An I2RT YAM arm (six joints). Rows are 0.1 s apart.
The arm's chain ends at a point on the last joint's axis. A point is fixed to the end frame.
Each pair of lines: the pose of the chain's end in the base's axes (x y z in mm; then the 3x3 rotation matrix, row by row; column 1 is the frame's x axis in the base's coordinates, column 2 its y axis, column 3 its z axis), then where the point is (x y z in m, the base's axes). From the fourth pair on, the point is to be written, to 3 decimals.
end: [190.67 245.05 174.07], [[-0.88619 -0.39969 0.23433], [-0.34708 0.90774 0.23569], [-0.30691 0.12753 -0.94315]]
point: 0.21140 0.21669 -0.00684
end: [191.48 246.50 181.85], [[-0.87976 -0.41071 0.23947], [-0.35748 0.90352 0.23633], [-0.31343 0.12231 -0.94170]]
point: 0.21401 0.21800 0.00118
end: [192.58 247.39 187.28], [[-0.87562 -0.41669 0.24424], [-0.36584 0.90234 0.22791], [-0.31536 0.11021 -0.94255]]
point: 0.21645 0.21714 0.00706
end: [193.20 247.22 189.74], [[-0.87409 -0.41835 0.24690], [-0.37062 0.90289 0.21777], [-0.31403 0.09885 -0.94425]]
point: 0.218 0.215 0.010
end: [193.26 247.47 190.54], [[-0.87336 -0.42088 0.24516], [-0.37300 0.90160 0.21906], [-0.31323 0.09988 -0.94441]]
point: 0.218 0.215 0.011
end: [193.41 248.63 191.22], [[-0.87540 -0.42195 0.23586], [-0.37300 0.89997 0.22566], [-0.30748 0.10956 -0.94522]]
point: 0.216 0.218 0.011
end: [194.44 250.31 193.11], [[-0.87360 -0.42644 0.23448], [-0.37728 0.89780 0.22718], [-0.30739 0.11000 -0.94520]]
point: 0.217 0.220 0.013
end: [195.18 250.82 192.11], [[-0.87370 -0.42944 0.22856], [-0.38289 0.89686 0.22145], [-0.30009 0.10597 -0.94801]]
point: 0.217 0.219 0.012
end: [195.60 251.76 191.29], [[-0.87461 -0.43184 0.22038], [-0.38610 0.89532 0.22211], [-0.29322 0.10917 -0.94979]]
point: 0.216 0.220 0.011
